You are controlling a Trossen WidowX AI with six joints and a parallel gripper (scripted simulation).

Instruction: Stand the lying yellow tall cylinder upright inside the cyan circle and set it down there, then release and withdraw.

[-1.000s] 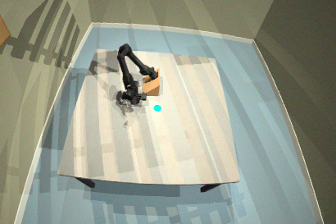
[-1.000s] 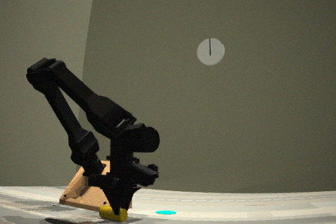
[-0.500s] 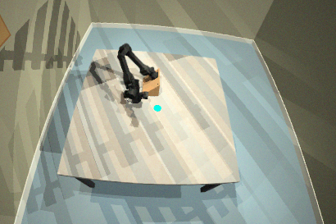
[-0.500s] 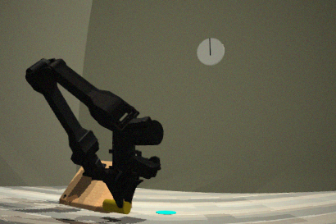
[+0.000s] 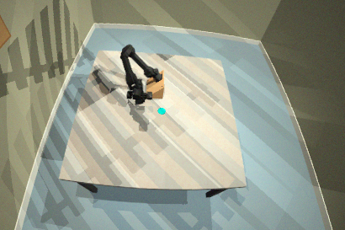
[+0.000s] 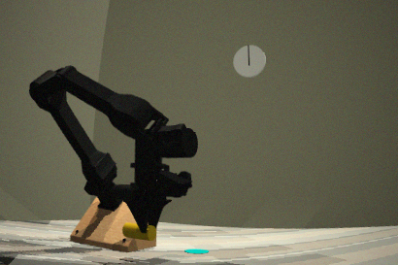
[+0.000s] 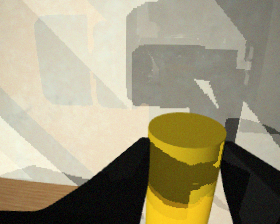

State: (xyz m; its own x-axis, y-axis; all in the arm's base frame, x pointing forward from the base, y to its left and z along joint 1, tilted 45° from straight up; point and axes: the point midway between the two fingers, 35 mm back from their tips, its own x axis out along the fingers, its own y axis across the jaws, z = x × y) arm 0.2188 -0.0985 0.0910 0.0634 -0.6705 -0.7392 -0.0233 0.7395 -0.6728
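My gripper tip is now 30 mm short of the cyan circle, 170 mm to the right of it and 60 mm above it. Round my gripper tip: yellow cylinder (20 mm behind).
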